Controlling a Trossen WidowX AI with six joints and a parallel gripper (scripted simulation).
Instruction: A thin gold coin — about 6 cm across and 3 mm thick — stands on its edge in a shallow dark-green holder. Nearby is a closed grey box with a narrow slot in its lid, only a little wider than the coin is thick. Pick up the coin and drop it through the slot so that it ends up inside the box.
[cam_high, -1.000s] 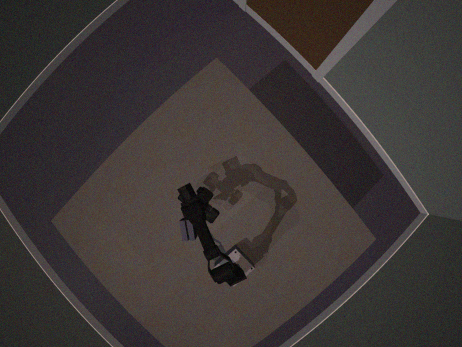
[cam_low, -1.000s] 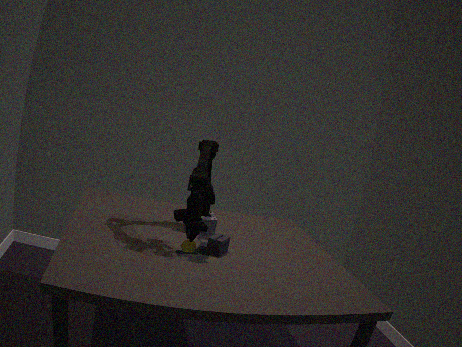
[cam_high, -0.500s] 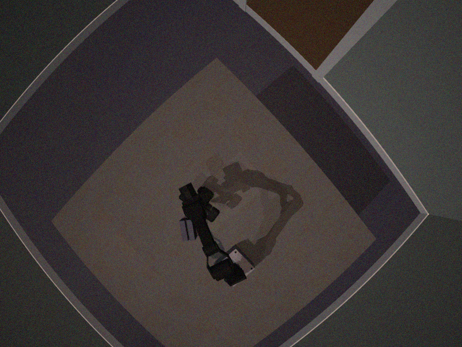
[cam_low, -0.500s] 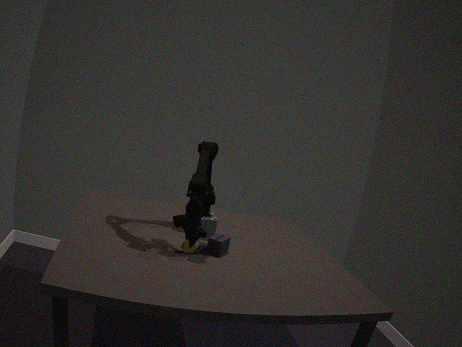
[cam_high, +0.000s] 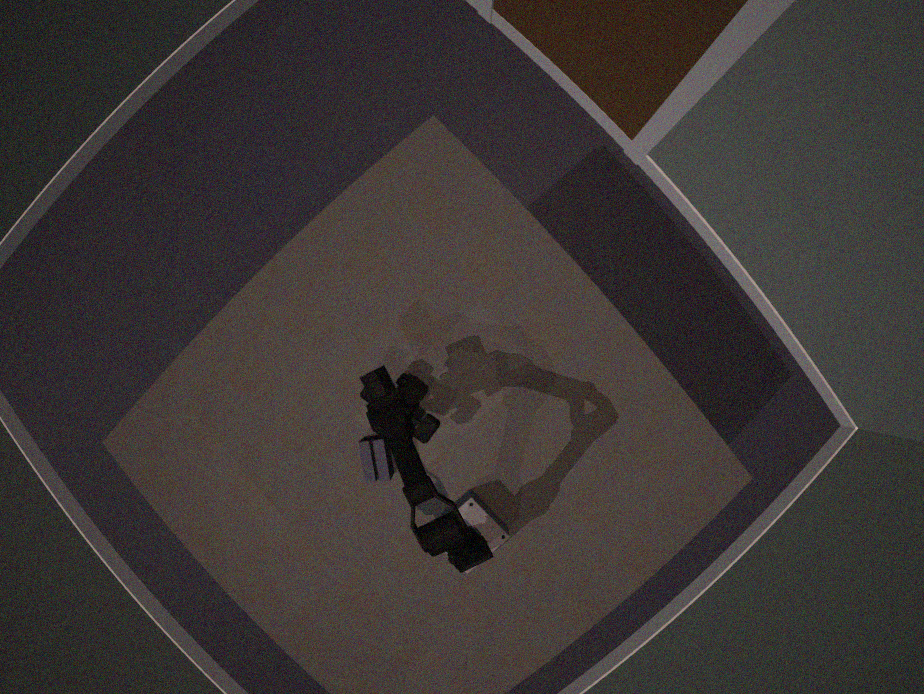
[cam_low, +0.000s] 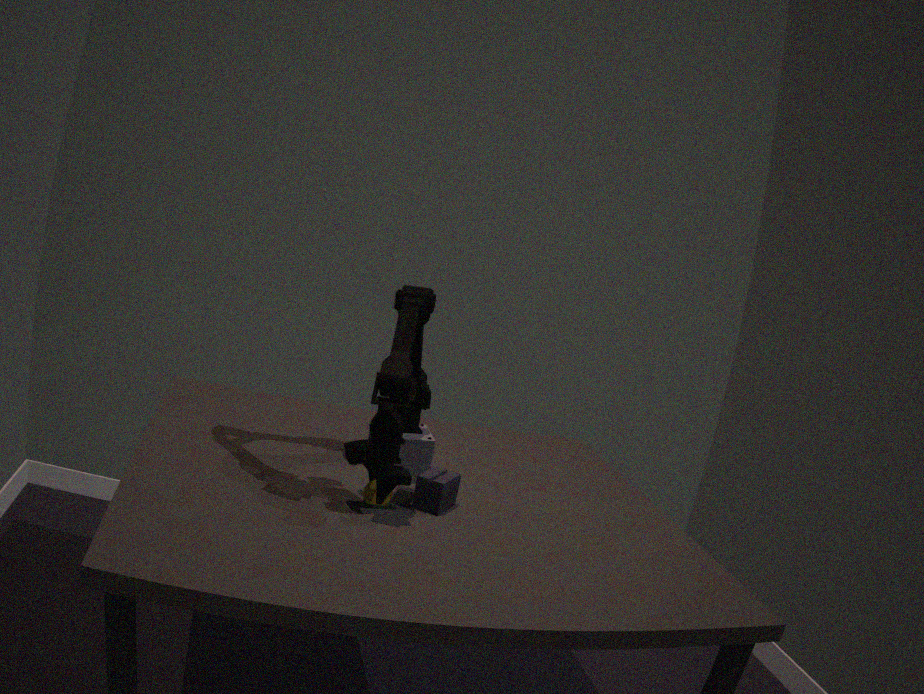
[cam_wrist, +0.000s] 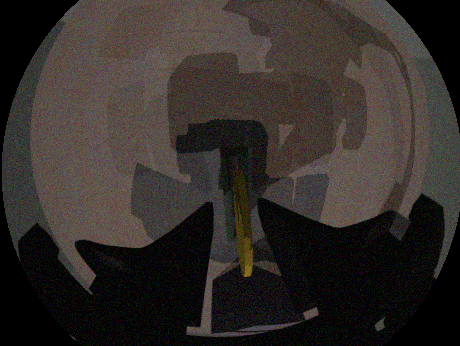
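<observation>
Right now the gold coin is 2 cm above my gripper tip.
</observation>
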